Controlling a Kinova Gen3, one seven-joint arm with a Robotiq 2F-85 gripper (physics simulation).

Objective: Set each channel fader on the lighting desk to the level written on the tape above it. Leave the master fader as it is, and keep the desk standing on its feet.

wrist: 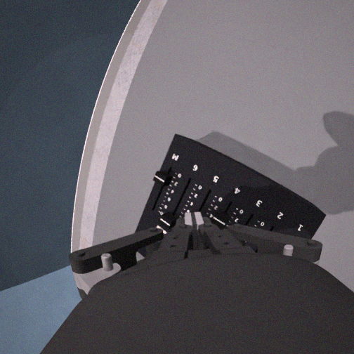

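The black lighting desk (240, 170) lies on the round table, its labels M and 6 to 1 upside down in view. The master fader (161, 177) is near the 0 end of its slot. The channel 6 fader (166, 221) is far down its slot, away from the 0. A fader knob (219, 220), apparently channel 4's, shows just right of the fingertips. My gripper (192, 222) is shut and empty, its tips over the desk around the lower part of the channel 5 slot. The channel 5, 3, 2 and 1 knobs and the tape's numbers are hidden by the gripper.
The grey round table (240, 75) has a pale rim (107, 130) curving along the left. Beyond it is dark blue floor, with a lighter blue area at the lower left. Shadows fall on the table behind and to the right of the desk.
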